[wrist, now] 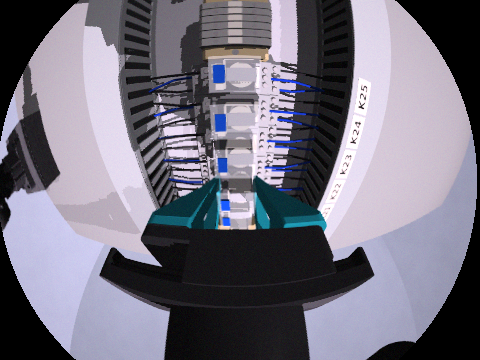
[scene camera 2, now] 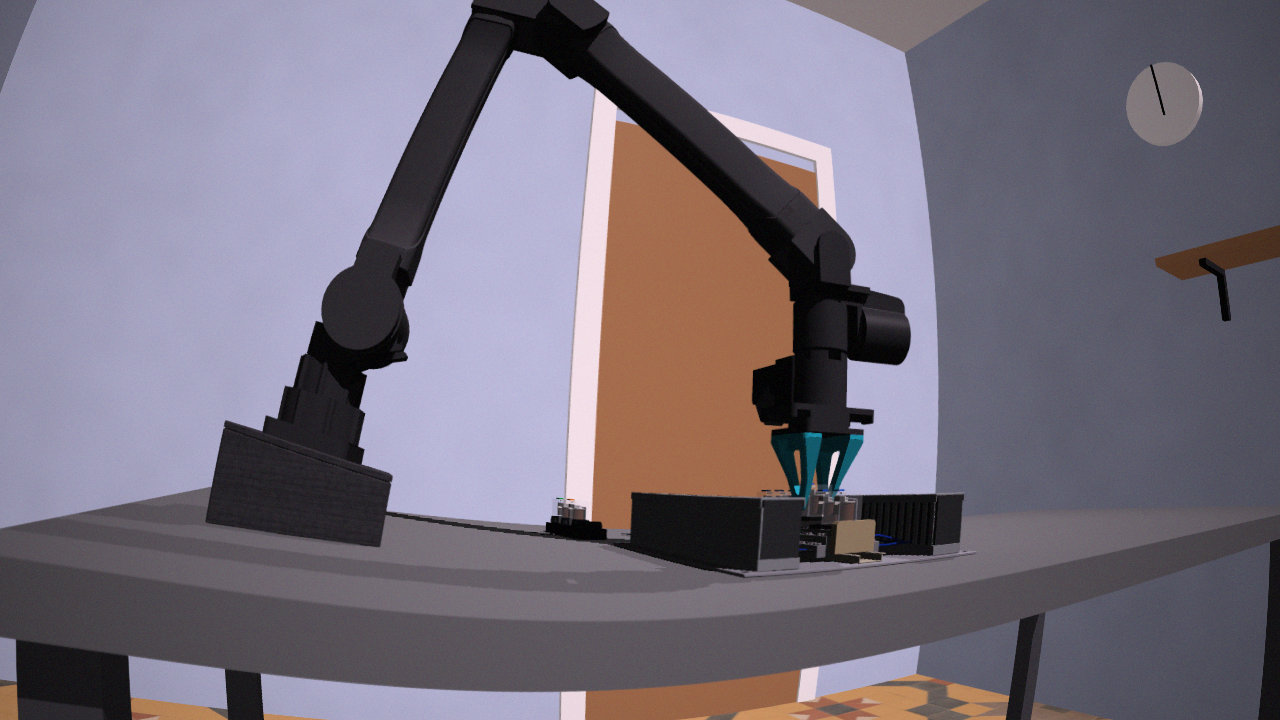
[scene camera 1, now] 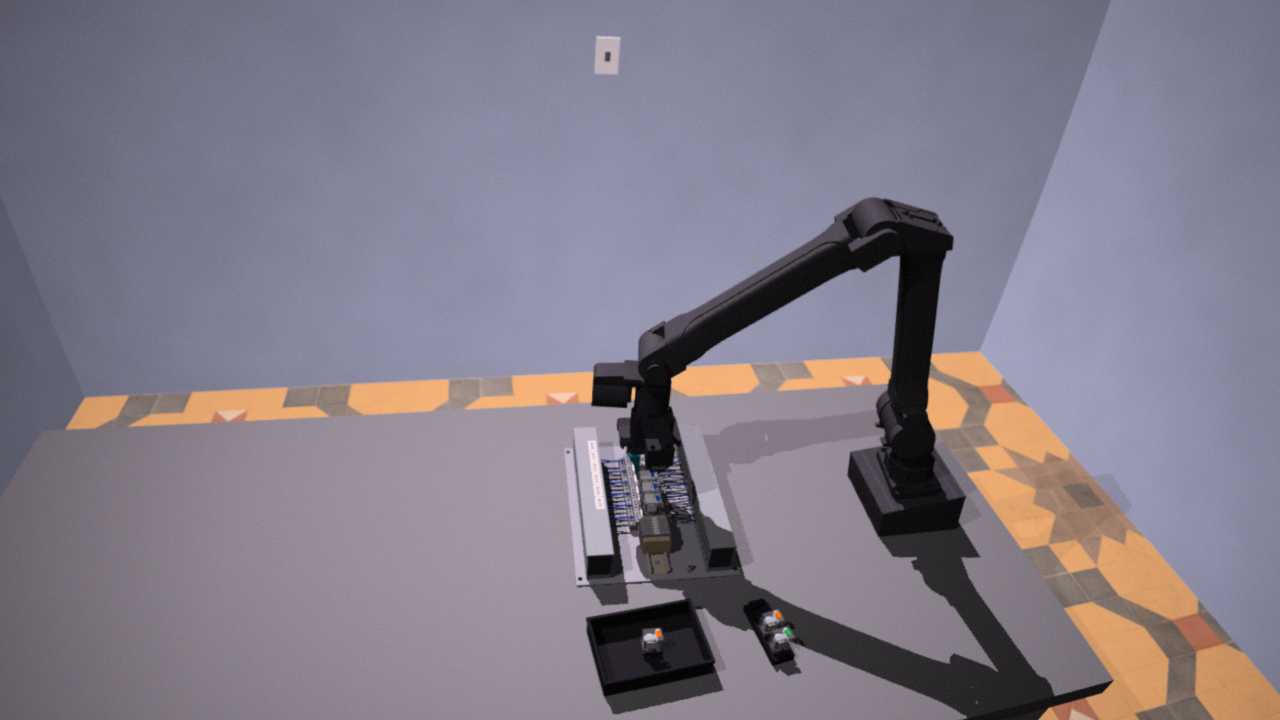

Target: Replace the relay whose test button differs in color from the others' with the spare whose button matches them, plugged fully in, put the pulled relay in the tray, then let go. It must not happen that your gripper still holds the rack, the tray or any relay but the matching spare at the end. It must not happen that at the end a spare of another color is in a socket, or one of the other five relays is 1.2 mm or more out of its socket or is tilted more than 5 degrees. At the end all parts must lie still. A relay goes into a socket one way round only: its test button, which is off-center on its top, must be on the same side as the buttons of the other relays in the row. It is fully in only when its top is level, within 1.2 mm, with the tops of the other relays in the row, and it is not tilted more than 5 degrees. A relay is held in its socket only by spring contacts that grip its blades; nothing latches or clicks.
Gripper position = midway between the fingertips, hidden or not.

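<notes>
You'd see my gripper [scene camera 2: 812, 510] here, and that gripper's visible in the wrist view [wrist: 236, 181] and in scene camera 1 [scene camera 1: 644, 471] as well.
</notes>
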